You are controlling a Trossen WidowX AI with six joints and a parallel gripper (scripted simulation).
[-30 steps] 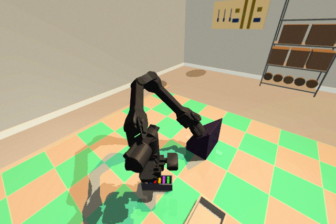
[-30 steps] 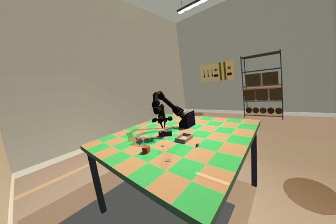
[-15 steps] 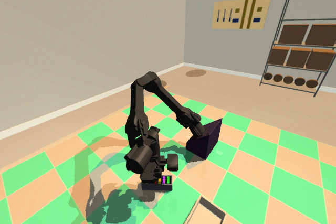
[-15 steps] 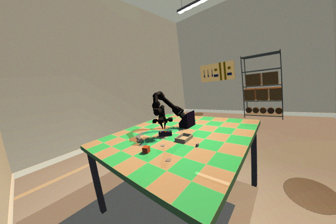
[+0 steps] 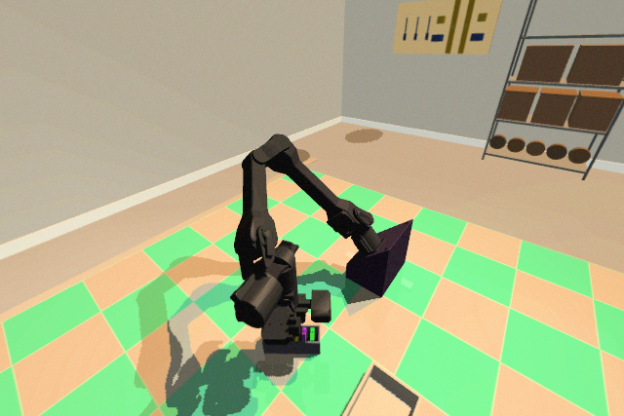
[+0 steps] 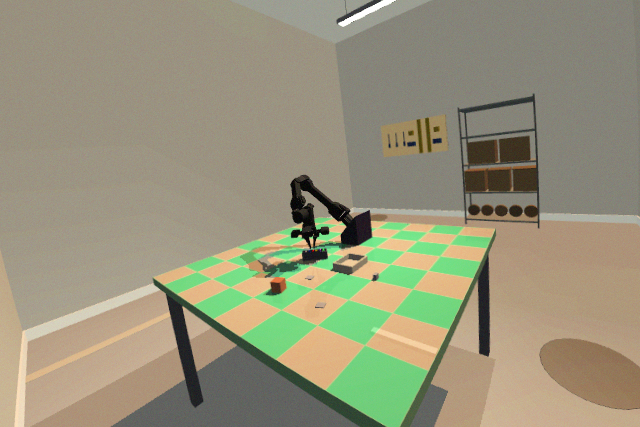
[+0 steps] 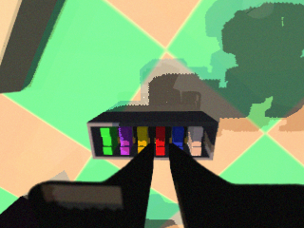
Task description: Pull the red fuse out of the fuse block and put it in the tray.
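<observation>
My gripper tip is 30 mm above the red fuse. Round my gripper tip: yellow fuse: 10 mm behind, 10 mm to the left, 30 mm below; then blue fuse: 10 mm ahead, 10 mm to the right, 30 mm below; then white fuse: 20 mm ahead, 30 mm to the right, 30 mm below.
</observation>
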